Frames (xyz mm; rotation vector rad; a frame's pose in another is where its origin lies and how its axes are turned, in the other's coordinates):
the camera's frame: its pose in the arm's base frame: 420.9 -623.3 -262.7 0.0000 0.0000 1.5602
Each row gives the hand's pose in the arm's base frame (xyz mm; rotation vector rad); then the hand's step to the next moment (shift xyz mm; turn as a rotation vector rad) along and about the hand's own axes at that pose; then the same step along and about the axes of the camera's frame.
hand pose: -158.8 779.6 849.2 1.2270 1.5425 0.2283
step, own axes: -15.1 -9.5 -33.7 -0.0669 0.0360 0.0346
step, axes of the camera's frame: -1.5 34.8 15.6 -0.0509 -0.0401 0.0526
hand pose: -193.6 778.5 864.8 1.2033 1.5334 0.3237
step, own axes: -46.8 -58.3 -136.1 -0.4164 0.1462 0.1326
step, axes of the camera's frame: -13.4 151.3 32.4 -0.3212 -0.1395 0.2995
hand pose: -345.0 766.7 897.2 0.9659 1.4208 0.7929
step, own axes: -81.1 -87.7 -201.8 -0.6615 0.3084 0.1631
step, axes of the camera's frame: -98.6 211.1 -26.7 -0.4748 -0.1822 0.5483
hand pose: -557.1 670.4 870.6 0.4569 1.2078 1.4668
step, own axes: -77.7 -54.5 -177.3 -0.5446 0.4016 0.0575
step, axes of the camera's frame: -153.3 92.4 -91.7 -0.4024 -0.0141 0.5469
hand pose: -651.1 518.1 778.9 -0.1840 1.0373 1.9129
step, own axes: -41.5 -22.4 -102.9 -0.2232 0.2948 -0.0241
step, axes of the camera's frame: -96.6 -13.9 -57.4 -0.2293 0.1080 0.2703
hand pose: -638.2 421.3 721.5 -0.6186 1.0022 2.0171
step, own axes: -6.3 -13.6 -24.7 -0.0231 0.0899 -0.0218
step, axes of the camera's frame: -17.6 -16.8 -15.6 -0.0626 0.0577 0.0429
